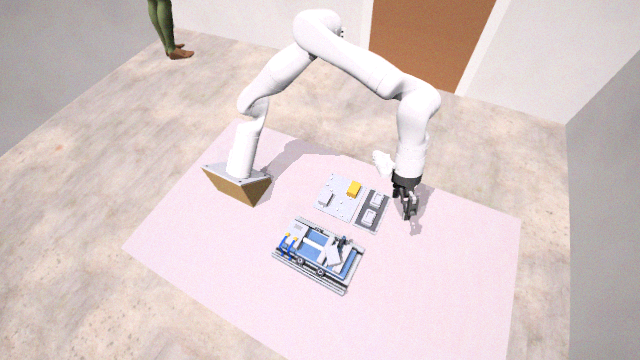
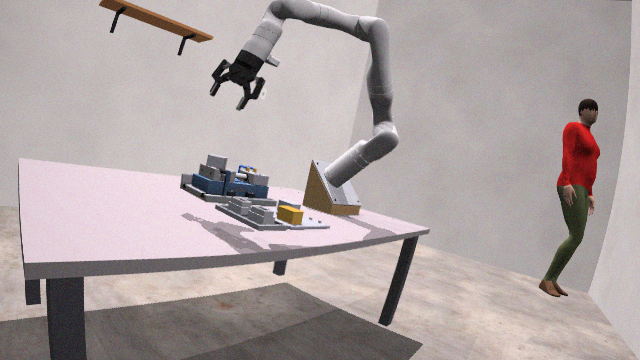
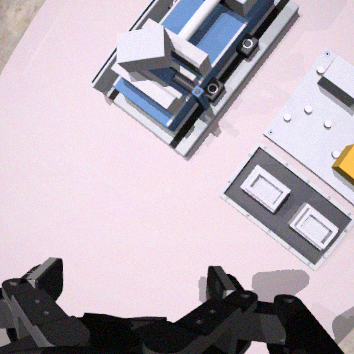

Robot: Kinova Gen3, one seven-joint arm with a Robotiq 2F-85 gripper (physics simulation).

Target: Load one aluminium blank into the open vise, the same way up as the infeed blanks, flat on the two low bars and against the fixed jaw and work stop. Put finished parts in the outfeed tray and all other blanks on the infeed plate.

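Places are measured from the arm's base along level axes (x up, y left, z back), in centimetres.
Pixels of known places: gripper, fingertip midpoint: (image 1: 400, 208) (image 2: 224, 102) (image 3: 134, 278); arm's base at its link origin: (image 1: 239, 174) (image 2: 332, 178).
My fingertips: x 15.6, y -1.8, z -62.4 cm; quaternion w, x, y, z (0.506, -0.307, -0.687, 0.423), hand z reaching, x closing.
Observation:
For each thing: its top centre in the pictures, then the offset to it from my fingertips.
- blue vise at its top centre: (image 3: 184, 17) (image 2: 232, 168) (image 1: 316, 245) dx -18.6, dy -13.9, dz +22.3 cm
- light infeed plate at its top centre: (image 3: 346, 126) (image 2: 287, 216) (image 1: 340, 196) dx -27.7, dy +12.4, dz +22.5 cm
- yellow block at its top centre: (image 2: 291, 208) (image 1: 354, 187) dx -24.1, dy +16.4, dz +17.7 cm
My gripper (image 1: 408, 210) (image 2: 227, 101) (image 3: 134, 278) is open and empty, high above the table. The blue vise (image 1: 314, 236) (image 2: 207, 185) (image 3: 220, 42) holds a grey blank (image 1: 334, 255) (image 2: 217, 161) (image 3: 144, 48) that sits tilted and raised at its jaws, not flat. Another grey blank (image 1: 325, 198) (image 3: 342, 80) lies on the light infeed plate (image 1: 334, 185) (image 2: 316, 226) (image 3: 292, 135). Two finished parts with rectangular pockets, one (image 1: 377, 199) (image 3: 265, 188) and another (image 1: 369, 217) (image 3: 314, 226), lie in the dark outfeed tray (image 3: 287, 208). The contact under the tilted blank is hidden.
A yellow block (image 1: 354, 189) (image 2: 290, 215) (image 3: 345, 162) is on the infeed plate, near the tray. Blue hoses (image 1: 291, 246) stand at the vise's far end from the tilted blank. The arm's wedge base (image 1: 240, 189) (image 2: 320, 192) is on the table. A person (image 2: 580, 150) stands away from the table.

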